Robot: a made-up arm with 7 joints.
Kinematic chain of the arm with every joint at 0, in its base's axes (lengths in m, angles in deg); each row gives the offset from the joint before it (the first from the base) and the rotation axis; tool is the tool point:
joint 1: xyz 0.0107 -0.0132 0.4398 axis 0 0.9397 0.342
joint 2: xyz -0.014 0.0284 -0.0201 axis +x
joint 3: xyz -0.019 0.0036 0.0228 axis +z
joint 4: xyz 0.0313 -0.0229 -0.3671 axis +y
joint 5: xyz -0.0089 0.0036 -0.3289 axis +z
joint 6: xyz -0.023 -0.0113 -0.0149 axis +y
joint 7: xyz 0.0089 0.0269 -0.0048 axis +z
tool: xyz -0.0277 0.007 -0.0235
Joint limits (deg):
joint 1: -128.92..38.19
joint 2: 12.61..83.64
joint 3: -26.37..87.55
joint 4: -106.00..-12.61
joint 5: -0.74..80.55
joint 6: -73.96..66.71
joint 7: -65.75..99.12
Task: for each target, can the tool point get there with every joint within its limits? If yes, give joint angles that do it. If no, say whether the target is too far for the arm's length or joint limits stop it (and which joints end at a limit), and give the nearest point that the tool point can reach.
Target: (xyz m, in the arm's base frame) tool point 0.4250 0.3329 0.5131
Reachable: yes | joints -24.27 59.55 23.25 -94.88 54.66 -22.32 6.06
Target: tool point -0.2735 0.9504 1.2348
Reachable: no: too far | nearest point -0.0189 0.5347 0.8707 | short by 0.608 m
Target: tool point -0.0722 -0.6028 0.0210
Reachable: no: joint limits stop it (at a limit: joint 1, joint 2, joint 3, joint 4, joint 5) | nearest point 0.0521 -0.1104 0.0037 | short by 0.508 m
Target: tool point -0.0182 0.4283 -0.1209
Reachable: yes | joints 22.12 33.57 14.73 -46.20 51.58 -19.42 -28.20
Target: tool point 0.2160 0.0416 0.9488
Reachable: yes | joints -111.18 68.49 -10.35 -94.67 53.25 14.67 -6.05
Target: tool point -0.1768 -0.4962 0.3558
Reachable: no: joint limits stop it (at a limit: joint 1, joint 2, joint 3, joint 4, joint 5, joint 6, joint 7) | nearest point 0.0282 -0.3609 0.7070 | short by 0.429 m
